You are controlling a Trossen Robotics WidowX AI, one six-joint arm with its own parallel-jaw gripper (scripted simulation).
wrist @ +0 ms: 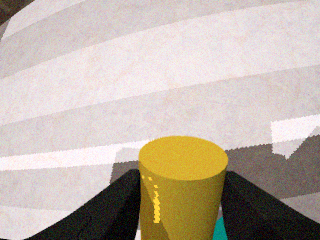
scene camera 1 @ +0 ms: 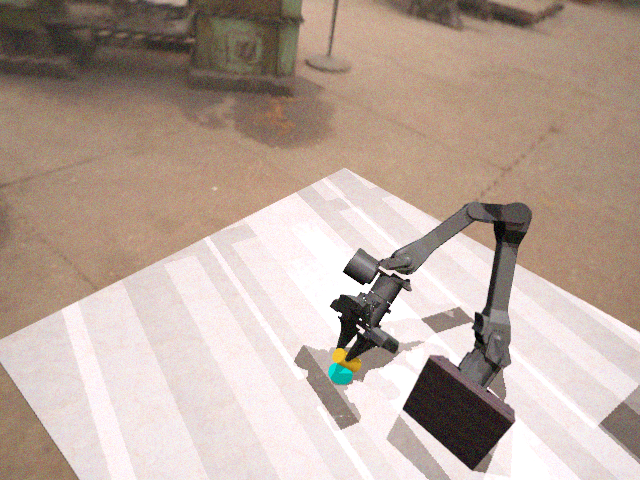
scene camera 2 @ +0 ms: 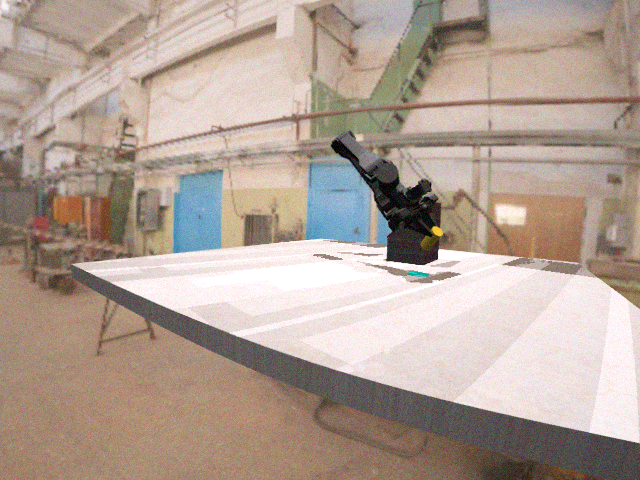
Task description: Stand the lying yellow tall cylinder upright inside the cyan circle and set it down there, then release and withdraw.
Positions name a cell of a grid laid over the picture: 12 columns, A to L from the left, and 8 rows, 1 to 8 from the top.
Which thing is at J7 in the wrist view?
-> My gripper.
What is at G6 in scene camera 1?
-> My gripper.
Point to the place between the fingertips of my gripper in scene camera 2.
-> At I4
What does my gripper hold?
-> A yellow cylinder.
